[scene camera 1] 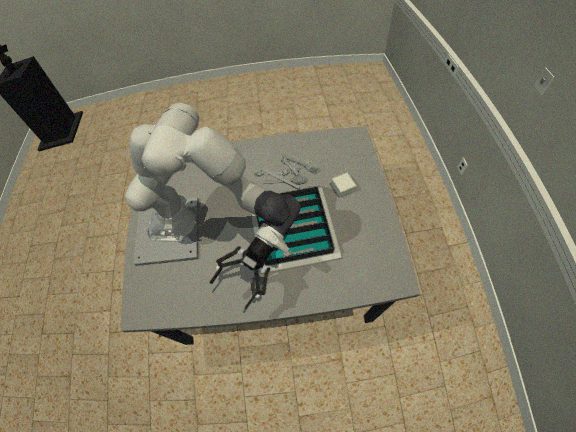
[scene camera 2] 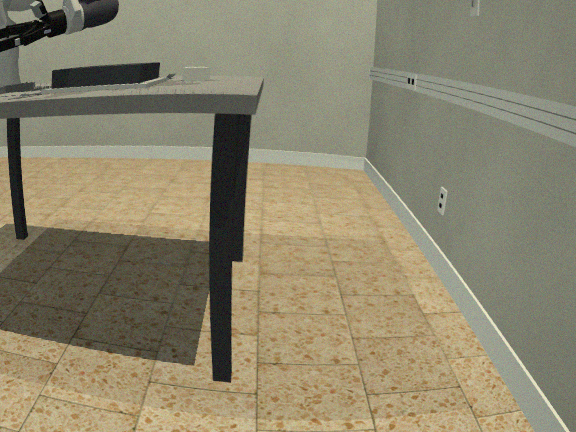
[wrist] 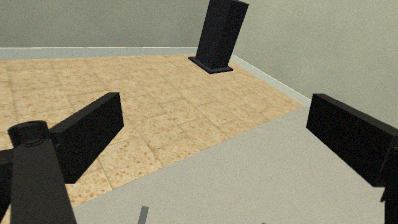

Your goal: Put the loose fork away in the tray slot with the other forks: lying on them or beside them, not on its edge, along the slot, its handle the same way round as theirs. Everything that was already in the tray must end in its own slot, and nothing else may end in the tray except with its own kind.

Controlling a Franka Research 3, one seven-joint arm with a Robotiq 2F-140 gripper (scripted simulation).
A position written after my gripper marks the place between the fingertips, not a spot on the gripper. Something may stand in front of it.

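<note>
My gripper (wrist: 215, 110) in sight. Tray (scene camera 1: 318, 236) too. Same tray (scene camera 2: 131, 73), out of frame in the wrist view.
</note>
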